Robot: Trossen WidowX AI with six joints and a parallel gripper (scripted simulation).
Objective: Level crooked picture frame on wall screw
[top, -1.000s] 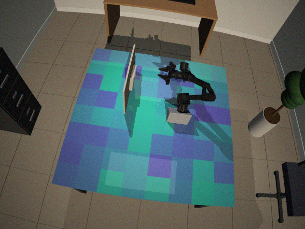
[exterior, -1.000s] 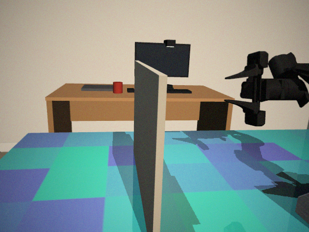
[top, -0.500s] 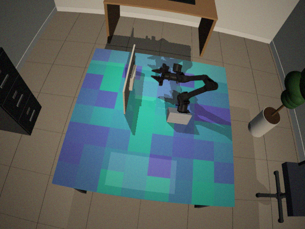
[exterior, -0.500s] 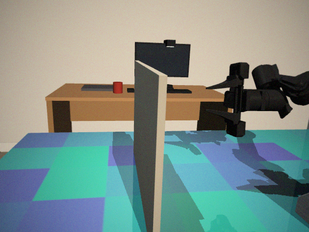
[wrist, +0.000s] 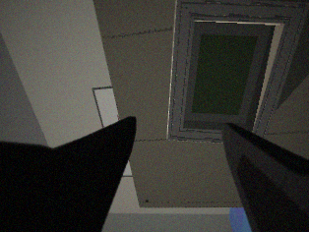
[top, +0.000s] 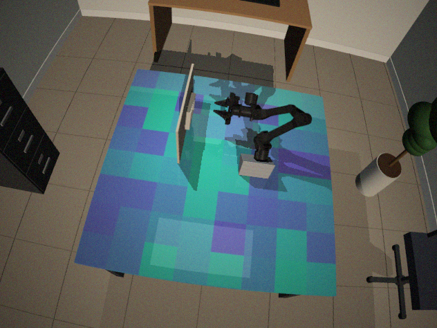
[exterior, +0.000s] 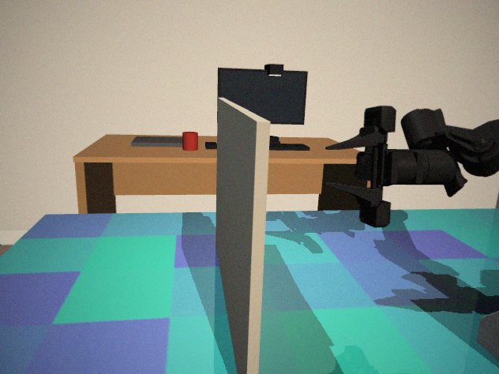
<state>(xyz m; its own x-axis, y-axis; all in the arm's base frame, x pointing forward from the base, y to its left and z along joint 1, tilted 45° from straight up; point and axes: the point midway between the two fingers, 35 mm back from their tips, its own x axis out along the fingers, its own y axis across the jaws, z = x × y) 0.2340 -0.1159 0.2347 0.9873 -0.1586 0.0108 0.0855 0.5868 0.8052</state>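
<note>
The picture frame is 13 cm ahead of my gripper tip, 6 cm below it and 1 cm to the right of it. Also, from my gripper tip: wall panel 14 cm ahead, 6 cm below.
</note>
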